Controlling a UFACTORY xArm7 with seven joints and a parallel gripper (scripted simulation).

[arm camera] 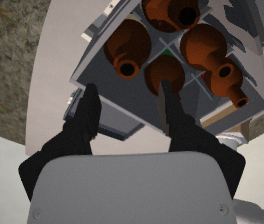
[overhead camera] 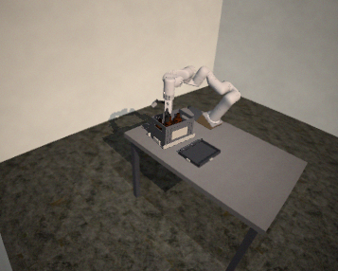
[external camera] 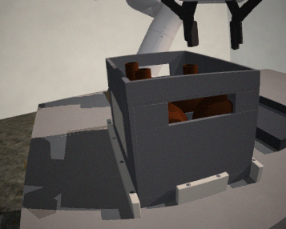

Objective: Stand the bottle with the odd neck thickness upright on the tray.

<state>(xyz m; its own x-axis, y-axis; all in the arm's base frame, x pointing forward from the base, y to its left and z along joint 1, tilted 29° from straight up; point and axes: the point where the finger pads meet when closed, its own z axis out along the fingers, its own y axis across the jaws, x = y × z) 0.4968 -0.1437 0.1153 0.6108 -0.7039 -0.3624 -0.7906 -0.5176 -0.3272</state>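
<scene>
Right now the dark grey crate is 9 cm behind my hand, 3 cm to the right of it and 14 cm below it. The rest, counted from my hand: dark flat tray 9 cm behind, 26 cm to the left, 21 cm below; glass bottle 19 cm behind, 6 cm to the right, 13 cm below.
</scene>
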